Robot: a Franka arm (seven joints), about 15 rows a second.
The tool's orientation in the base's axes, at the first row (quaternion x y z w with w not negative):
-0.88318 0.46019 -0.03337 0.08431
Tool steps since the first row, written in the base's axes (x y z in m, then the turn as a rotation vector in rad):
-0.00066 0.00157 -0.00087 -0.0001 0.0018 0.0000
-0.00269 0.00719 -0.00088 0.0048 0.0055 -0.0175
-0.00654 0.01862 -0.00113 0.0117 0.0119 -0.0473
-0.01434 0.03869 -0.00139 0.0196 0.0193 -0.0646
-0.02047 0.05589 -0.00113 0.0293 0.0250 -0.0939
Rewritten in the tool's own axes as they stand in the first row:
-0.00165 -0.00019 0.00095 -0.0015 -0.0009 0.0002
-0.00741 -0.00171 0.00135 -0.0014 -0.0038 0.0185
-0.01897 -0.00499 0.00242 -0.0021 -0.0076 0.0495
-0.03988 -0.00993 0.00398 -0.0033 -0.0151 0.0685
-0.05748 -0.01470 0.00492 -0.0019 -0.0208 0.0993

